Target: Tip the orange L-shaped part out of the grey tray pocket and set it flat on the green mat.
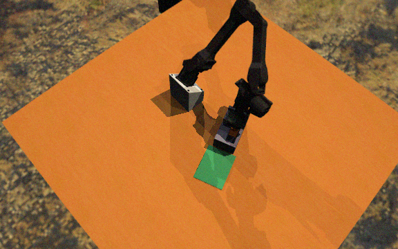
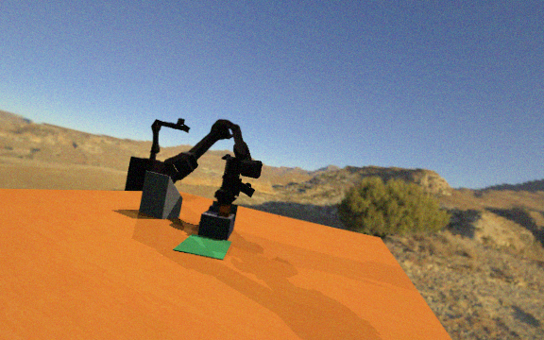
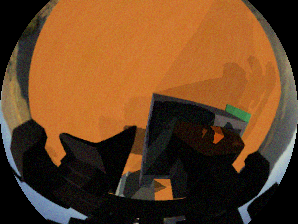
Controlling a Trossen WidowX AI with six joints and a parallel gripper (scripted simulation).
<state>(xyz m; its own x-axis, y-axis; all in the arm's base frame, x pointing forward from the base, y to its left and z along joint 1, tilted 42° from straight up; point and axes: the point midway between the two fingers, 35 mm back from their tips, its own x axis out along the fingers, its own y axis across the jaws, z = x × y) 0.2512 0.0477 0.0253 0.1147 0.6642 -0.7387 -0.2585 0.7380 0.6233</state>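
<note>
The orange L-shaped part is 50 mm to the right of my gripper tip, 10 mm ahead of it and 10 mm above it. Also, from my gripper tip: green mat (220 mm to the right, 60 mm ahead, 50 mm below).
</note>
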